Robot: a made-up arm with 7 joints.
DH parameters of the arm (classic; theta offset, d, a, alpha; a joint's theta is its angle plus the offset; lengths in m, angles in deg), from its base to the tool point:
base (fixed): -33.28 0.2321 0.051 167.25
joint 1: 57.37 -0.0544 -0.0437 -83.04
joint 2: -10.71 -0.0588 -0.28 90
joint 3: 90 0.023 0.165 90
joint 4: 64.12 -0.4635 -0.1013 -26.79
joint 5: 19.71 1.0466 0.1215 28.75
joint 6: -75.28 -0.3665 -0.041 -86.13
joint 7: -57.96 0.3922 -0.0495 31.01
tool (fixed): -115.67 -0.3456 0 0
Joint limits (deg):
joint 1: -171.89..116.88
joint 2: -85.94..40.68
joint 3: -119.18..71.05
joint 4: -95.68..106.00
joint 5: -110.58..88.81
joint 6: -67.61..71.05
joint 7: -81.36..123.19
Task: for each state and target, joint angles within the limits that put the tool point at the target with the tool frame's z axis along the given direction. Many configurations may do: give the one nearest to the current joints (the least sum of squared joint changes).
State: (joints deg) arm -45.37 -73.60 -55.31 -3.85 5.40 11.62 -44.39
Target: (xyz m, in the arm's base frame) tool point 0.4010 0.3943 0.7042 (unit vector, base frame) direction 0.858 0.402 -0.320
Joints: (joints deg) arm -54.28 -85.94 -18.81 13.75 38.58 46.91 -8.84
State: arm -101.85 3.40 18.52 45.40 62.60 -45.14 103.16
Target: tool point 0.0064 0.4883 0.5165 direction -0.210 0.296 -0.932
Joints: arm -98.34 5.77 31.29 15.88 60.54 -36.36 99.72
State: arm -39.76 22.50 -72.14 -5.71 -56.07 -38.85 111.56
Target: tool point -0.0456 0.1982 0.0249 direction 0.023 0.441 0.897
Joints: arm -88.22 11.73 -90.37 -12.74 -91.65 -67.61 77.92
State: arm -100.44 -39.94 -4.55 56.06 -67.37 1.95 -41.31
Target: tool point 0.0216 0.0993 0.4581 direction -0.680 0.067 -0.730
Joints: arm -87.64 -45.14 -15.09 65.25 -67.82 -40.64 -40.13
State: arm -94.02 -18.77 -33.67 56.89 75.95 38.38 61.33
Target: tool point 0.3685 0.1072 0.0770 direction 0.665 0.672 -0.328
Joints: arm -109.02 -66.90 -63.68 87.78 88.81 55.10 82.88
